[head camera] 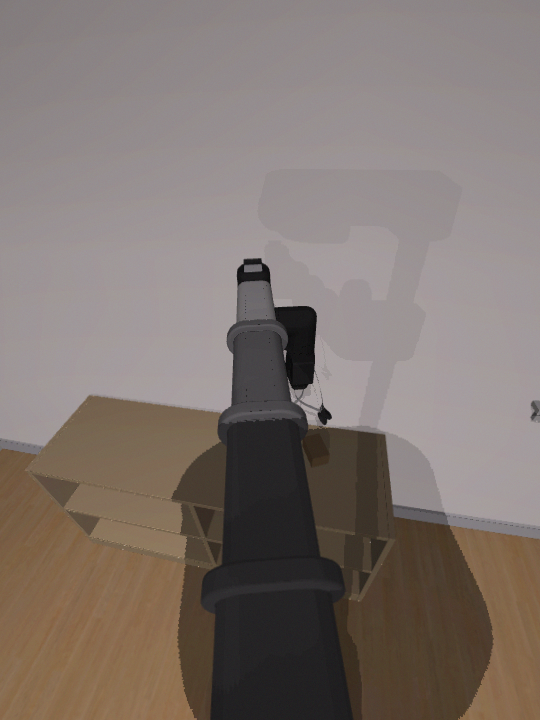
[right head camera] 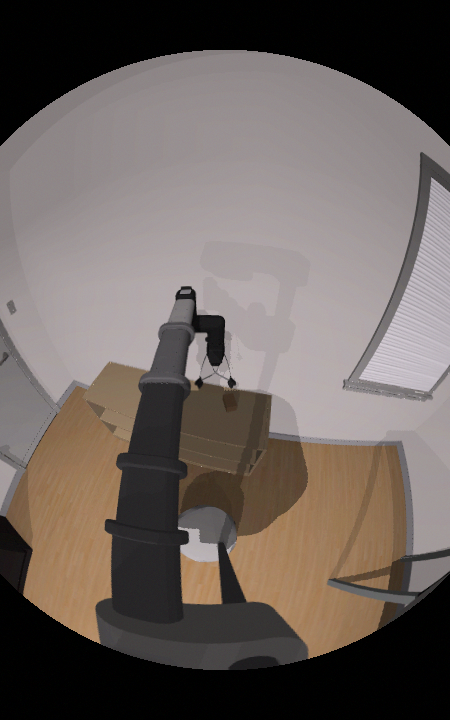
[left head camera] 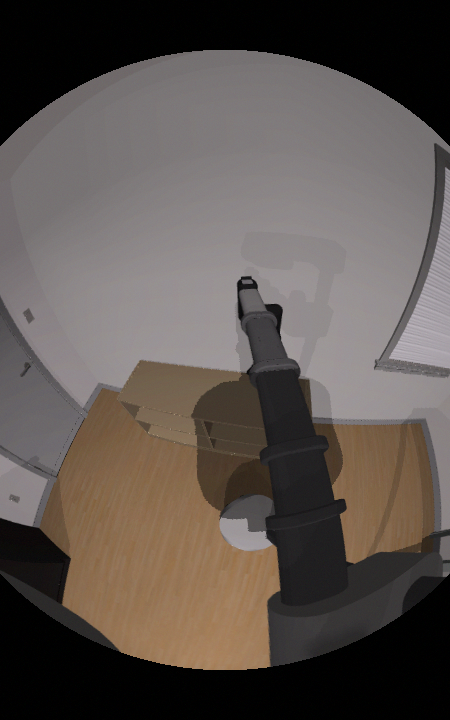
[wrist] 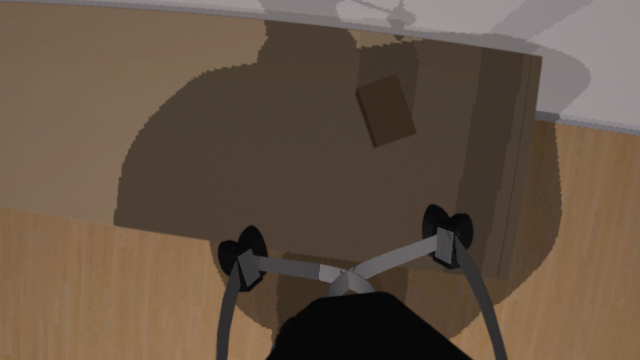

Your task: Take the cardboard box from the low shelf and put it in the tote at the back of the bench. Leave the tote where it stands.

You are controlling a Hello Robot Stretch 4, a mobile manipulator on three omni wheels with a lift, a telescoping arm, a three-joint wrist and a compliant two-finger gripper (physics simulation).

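Pixels of known places: gripper, fingertip midpoint: [right head camera: 214, 386] [wrist: 343, 236]; robot's base, link origin: [right head camera: 205, 532] [left head camera: 250, 521].
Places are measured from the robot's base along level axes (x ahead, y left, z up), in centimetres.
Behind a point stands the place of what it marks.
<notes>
A small brown cardboard box [head camera: 316, 450] {x 71.3, y -17.0, z 63.2 cm} [right head camera: 229, 401] {x 71.8, y -17.1, z 63.3 cm} [wrist: 386, 111] {x 73.0, y -17.1, z 63.3 cm} lies on the top of the low shelf [head camera: 133, 436] {x 86.4, y 48.4, z 58.3 cm} [left head camera: 175, 379] {x 88.4, y 41.5, z 58.3 cm} [right head camera: 114, 379] {x 91.6, y 60.9, z 58.2 cm} [wrist: 65, 125] {x 79.1, y 36.2, z 58.3 cm}, near its back edge and toward its right end. In the wrist view it lies slightly turned, in shadow. My gripper [right head camera: 215, 382] {x 61.8, y -8.7, z 89.1 cm} [wrist: 343, 236] {x 61.8, y -8.7, z 89.1 cm} is open, with its two fingertips wide apart and nothing between them. It hangs above the shelf; in the wrist view the box shows beyond the fingertips. In the head view the arm hides one finger and part of the shelf top. The tote and the bench do not show.
A wall [head camera: 145, 261] {x 101.1, y 31.0, z 118.3 cm} [left head camera: 159, 238] {x 101.6, y 33.2, z 141.1 cm} [right head camera: 132, 228] {x 100.6, y 29.1, z 148.8 cm} stands behind the shelf. A round white object [left head camera: 244, 525] {x -1.4, y 4.6, z 18.7 cm} [right head camera: 212, 536] {x -1.8, y -5.3, z 18.7 cm} is on the floor in front of it. A dark piece of furniture [left head camera: 31, 562] [right head camera: 13, 552] is at the lower left. A window [left head camera: 424, 297] {x 67.2, y -96.4, z 127.5 cm} [right head camera: 403, 318] {x 66.6, y -99.0, z 126.8 cm} is at the right.
</notes>
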